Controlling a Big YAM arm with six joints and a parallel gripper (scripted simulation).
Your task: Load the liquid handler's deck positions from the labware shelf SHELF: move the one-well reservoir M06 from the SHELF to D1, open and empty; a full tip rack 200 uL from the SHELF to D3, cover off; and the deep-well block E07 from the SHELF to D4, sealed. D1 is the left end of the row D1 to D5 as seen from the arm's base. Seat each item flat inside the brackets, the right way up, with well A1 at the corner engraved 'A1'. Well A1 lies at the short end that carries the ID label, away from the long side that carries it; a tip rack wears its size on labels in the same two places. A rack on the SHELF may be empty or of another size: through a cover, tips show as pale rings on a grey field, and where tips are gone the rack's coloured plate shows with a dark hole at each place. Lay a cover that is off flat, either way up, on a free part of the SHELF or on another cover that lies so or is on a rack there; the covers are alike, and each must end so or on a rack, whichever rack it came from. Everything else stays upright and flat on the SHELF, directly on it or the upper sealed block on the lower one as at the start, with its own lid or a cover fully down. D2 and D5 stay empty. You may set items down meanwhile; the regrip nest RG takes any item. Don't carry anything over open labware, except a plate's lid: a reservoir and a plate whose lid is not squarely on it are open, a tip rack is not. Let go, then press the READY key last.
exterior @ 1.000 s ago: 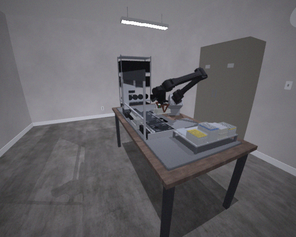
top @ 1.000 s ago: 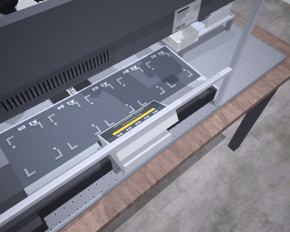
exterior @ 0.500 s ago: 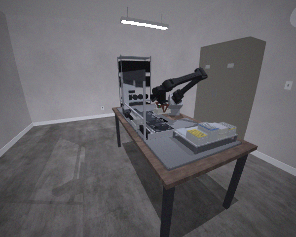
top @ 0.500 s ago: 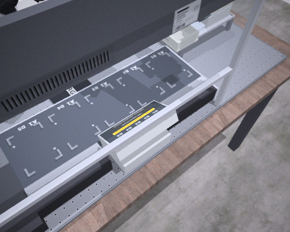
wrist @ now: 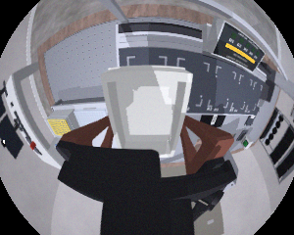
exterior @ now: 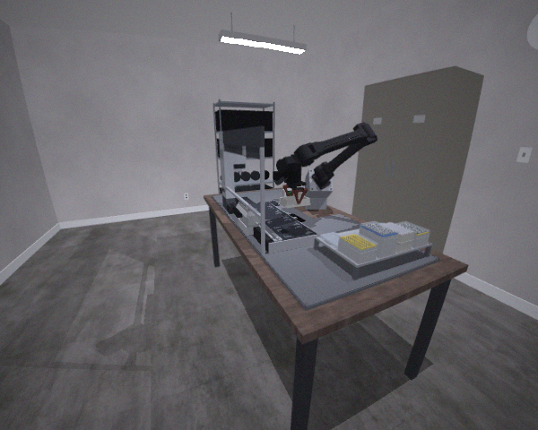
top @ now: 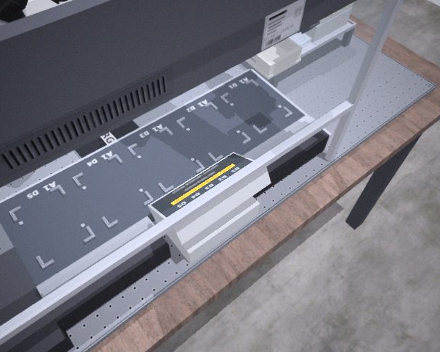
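The white one-well reservoir is 1 cm below my hand. Round my hand: clear flat plate 18 cm to the left, 15 cm below, 13 cm behind; then upright post 18 cm ahead, 8 cm to the left, 2 cm above; then shelf 30 cm behind, 23 cm to the left, 16 cm below.
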